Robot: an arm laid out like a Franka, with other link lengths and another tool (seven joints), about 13 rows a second.
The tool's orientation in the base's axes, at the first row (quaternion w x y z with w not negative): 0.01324, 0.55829, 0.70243, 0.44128
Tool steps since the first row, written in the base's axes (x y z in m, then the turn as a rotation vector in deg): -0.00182, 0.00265, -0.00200, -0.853, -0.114, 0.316; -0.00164, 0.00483, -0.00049, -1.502, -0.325, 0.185; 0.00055, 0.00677, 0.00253, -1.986, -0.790, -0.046; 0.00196, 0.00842, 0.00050, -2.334, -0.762, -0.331
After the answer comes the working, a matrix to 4 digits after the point.
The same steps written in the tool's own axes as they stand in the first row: 0.00185, -0.00271, 0.00189, 0.380, -0.457, -0.698; 0.00423, -0.00164, 0.00238, 0.394, -1.039, -1.078; 0.00638, 0.00194, 0.00283, 0.097, -1.554, -1.465; 0.00620, 0.00172, 0.00579, 0.115, -2.004, -1.453
The tool's axes in the first row as the columns of a matrix, in the base's axes (rounded; the answer above uses it unrounded):
-0.3763, 0.7726, 0.5113
0.7960, -0.0128, 0.6052
0.4741, 0.6347, -0.6102

